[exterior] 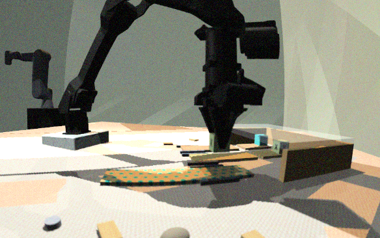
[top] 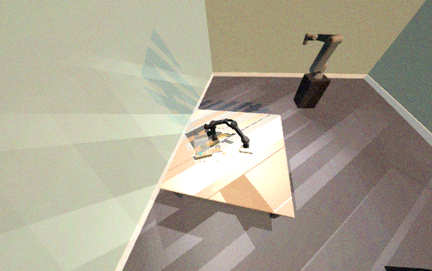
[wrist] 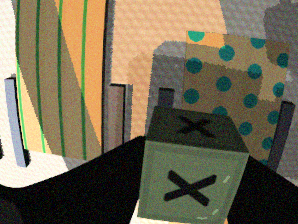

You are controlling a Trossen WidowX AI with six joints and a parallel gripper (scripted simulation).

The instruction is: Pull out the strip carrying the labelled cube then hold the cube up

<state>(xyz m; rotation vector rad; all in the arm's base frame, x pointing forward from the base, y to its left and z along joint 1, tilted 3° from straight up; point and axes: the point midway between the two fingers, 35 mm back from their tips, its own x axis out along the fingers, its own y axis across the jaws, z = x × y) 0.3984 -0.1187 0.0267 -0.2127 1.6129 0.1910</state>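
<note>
My gripper tip is now 60 mm past the dotted strip, 50 mm to the left of it and 40 mm above it.
</note>
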